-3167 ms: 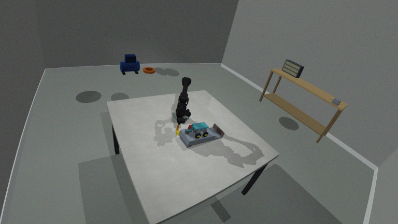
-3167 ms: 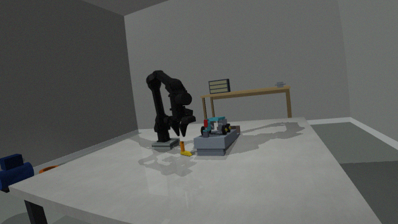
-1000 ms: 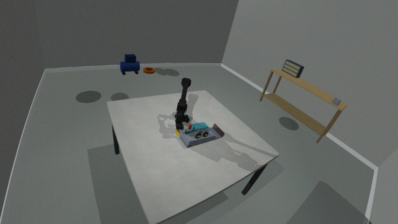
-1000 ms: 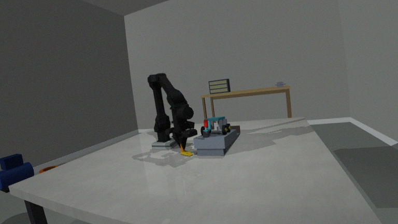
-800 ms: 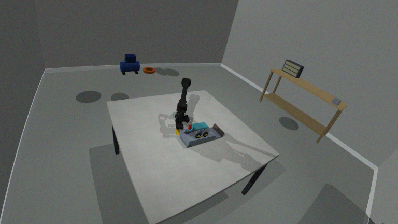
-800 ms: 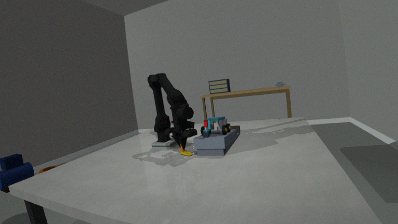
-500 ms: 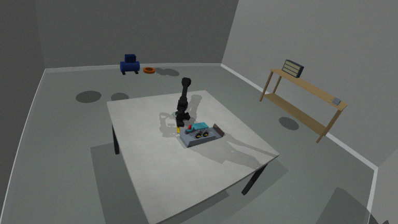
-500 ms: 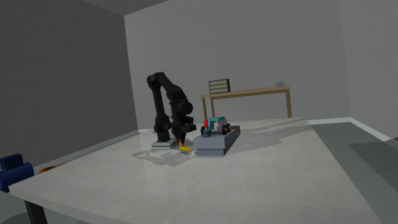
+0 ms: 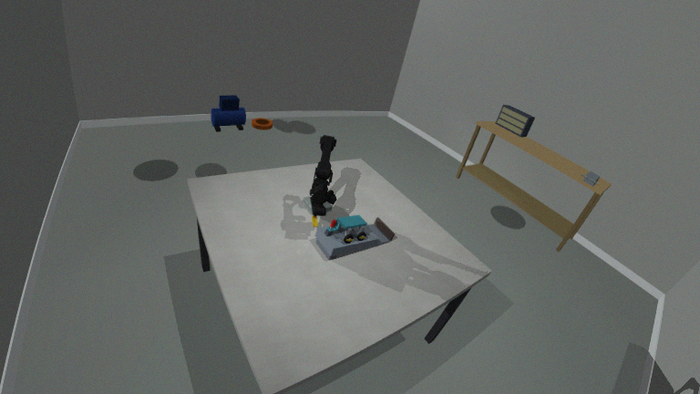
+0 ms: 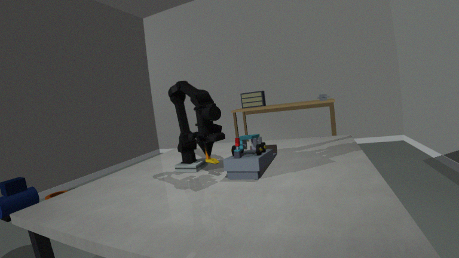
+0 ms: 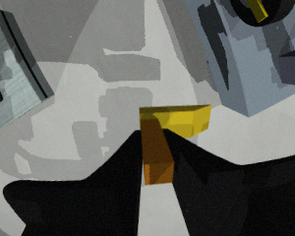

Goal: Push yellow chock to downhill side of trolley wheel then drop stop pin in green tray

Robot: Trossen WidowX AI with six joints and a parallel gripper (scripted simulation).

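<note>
Now: gripper tip 21 cm to the right of the green tray, 10 cm above it and 1 cm short of it. Round my gripper tip: yellow chock (2 cm ahead, 1 cm to the right, 1 cm below); then teal trolley (14 cm ahead, 12 cm to the left, 1 cm above); then red-headed stop pin (13 cm ahead, 3 cm to the left, 3 cm above).
</note>
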